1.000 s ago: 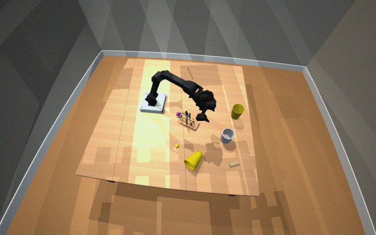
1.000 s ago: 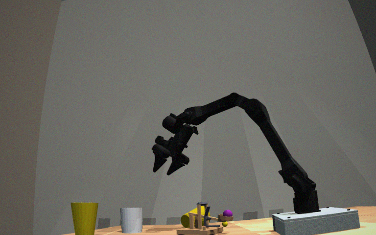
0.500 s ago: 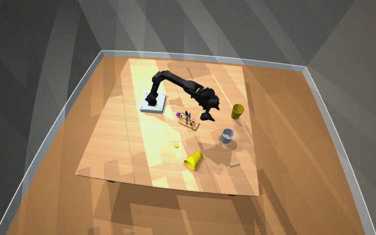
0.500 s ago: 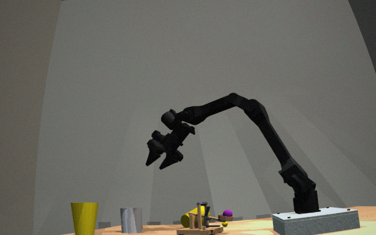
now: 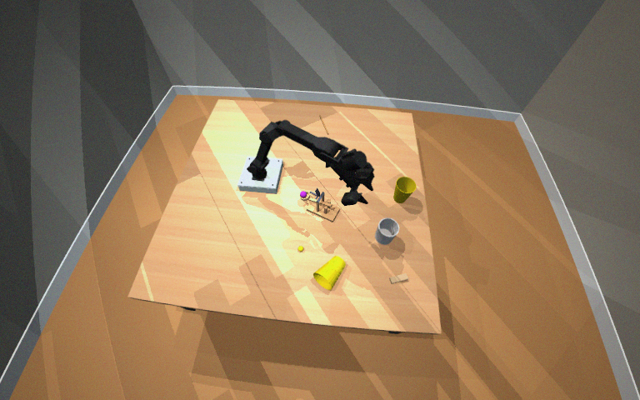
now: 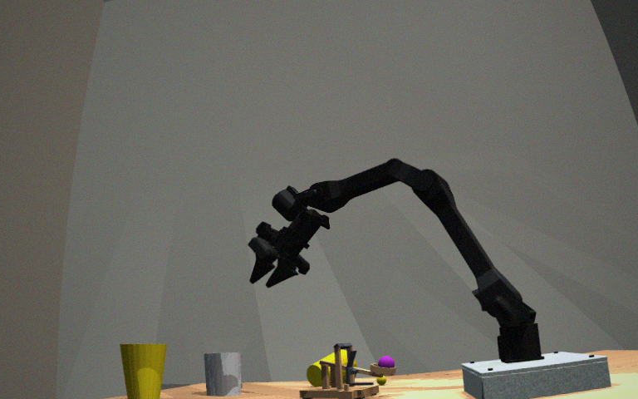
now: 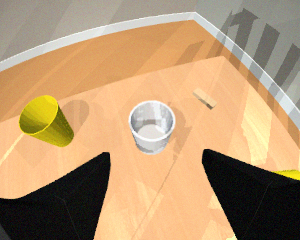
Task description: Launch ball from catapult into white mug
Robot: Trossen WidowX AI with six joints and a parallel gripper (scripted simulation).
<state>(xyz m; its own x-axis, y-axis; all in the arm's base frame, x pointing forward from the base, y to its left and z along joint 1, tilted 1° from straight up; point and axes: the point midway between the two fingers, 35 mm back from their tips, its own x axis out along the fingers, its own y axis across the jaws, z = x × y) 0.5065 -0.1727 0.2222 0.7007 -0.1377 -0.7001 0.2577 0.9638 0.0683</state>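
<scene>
Now: the purple ball 290 mm behind my gripper tip, 190 mm below it and 90 mm to the left of it. Also, from my gripper tip: white mug: 230 mm below, 110 mm ahead, 30 mm to the right; wooden catapult: 220 mm behind, 200 mm below, 90 mm to the left; wooden block: 250 mm below, 220 mm to the right, 180 mm ahead.
</scene>
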